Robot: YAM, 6 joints.
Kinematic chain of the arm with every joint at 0, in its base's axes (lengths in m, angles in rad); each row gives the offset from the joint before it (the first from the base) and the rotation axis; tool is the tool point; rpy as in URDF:
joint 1: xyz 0 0 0.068 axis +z
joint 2: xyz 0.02 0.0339 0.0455 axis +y
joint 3: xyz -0.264 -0.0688 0 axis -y
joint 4: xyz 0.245 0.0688 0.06 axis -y
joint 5: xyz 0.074 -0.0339 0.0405 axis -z
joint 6: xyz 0.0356 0 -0.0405 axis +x
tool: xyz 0 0 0 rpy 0 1.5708 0
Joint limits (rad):
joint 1: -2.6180..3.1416
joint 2: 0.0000..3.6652
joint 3: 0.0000..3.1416
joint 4: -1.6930..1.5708
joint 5: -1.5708..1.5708
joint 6: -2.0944..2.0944
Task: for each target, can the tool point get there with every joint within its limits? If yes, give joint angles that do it. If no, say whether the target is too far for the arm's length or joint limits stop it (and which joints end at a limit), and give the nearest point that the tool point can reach.
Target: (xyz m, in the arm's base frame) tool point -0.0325 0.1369 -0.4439
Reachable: no: joint limits stop it (at a limit: joint 2) | nearest point -0.0369 0.1553 -0.3692 | short by 0.077 m
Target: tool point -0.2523 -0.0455 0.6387
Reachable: yes | joints 0.2222 0.7622 2.2109 0.6622 -0.3208 -0.2992
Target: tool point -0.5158 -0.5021 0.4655
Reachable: no: too far | nearest point -0.4150 -0.4039 0.3947 | short by 0.158 m
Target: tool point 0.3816 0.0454 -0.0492
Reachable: yes | joints 0.0311 2.6644 1.5007 -0.6864 -1.2240 0.0765
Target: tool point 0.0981 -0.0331 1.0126
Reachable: no: too far | nearest point 0.0738 -0.0249 0.7367 | short by 0.277 m
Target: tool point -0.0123 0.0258 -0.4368
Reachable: no: joint limits stop it (at a limit: joint 2) | nearest point -0.0345 0.0724 -0.3387 | short by 0.111 m
